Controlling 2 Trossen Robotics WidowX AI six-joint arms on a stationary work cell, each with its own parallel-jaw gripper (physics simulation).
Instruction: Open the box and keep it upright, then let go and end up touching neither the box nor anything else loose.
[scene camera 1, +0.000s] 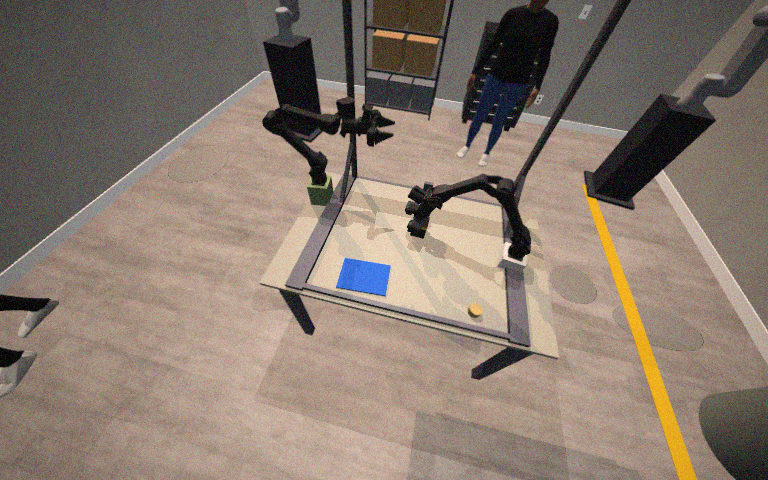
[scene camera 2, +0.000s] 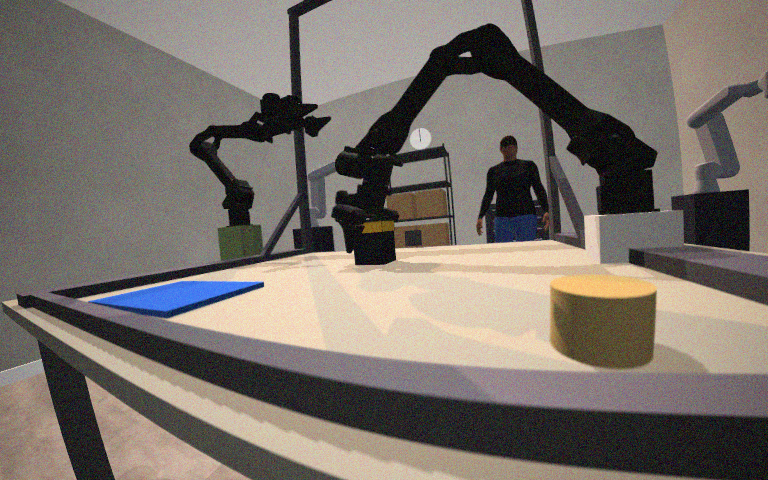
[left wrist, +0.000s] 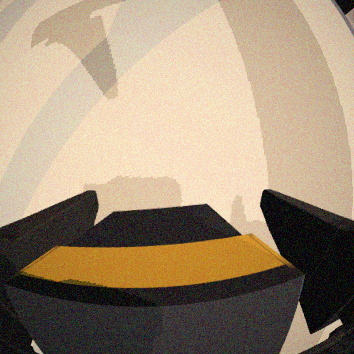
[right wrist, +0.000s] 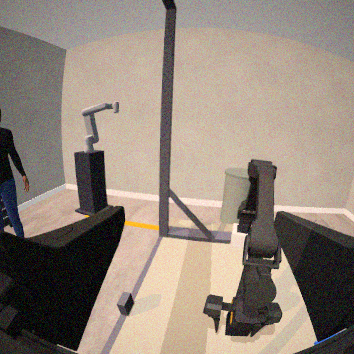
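Where they show: left gripper, between the fingertips: (scene camera 2: 361, 250) (left wrist: 181, 198) (right wrist: 233, 333); right gripper, between the fingertips: (scene camera 1: 394, 128) (scene camera 2: 324, 112) (right wrist: 203, 217); left arm's base, origin of its link: (scene camera 1: 515, 253) (scene camera 2: 626, 213) (right wrist: 243, 229); right arm's base, origin of its link: (scene camera 1: 319, 181).
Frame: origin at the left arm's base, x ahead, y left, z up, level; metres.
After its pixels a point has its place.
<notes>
The black box with an orange band (scene camera 1: 417, 229) (scene camera 2: 374, 251) @[x 0.430, y 0.040, z -0.040 m] (left wrist: 155, 267) (right wrist: 238, 328) @[x 0.481, y 0.009, z -0.027 m] stands upright on the table (scene camera 1: 419, 297) @[x 0.336, y 0.342, z -0.067 m]. Its lid (left wrist: 160, 325) looks shut. My left gripper (scene camera 1: 417, 221) @[x 0.492, y 0.000, z -0.041 m] (scene camera 2: 370, 229) (left wrist: 181, 198) @[x 0.492, y 0.000, z -0.041 m] (right wrist: 233, 333) @[x 0.492, y 0.000, z -0.041 m] is open and low over the box, with one finger on either side of it and nothing gripped. Whether a finger touches the box cannot be told. Part of the box is hidden by the gripper in both scene views. My right gripper (scene camera 1: 390, 128) @[x 0.656, y -0.098, z 0.371 m] (scene camera 2: 321, 113) @[x 0.656, y -0.098, z 0.371 m] (right wrist: 203, 217) @[x 0.656, y -0.098, z 0.371 m] is open and empty, raised high, far from the box.
A flat blue panel (scene camera 1: 364, 277) @[x 0.583, y 0.353, z -0.059 m] (scene camera 2: 181, 297) @[x 0.530, y 0.358, z -0.059 m] lies near the front left of the table. A yellow cylinder (scene camera 1: 475, 310) @[x 0.114, y 0.323, z -0.032 m] (scene camera 2: 603, 322) @[x 0.116, y 0.340, z -0.044 m] stands near the front right. A small dark block (right wrist: 125, 303) @[x 0.505, y -0.290, z -0.014 m] sits at the table's edge. Upright frame posts (scene camera 1: 348, 62) @[x 0.909, y -0.209, z 0.532 m] (right wrist: 167, 125) @[x 0.077, y -0.346, z 0.423 m] rise at the table's back.
</notes>
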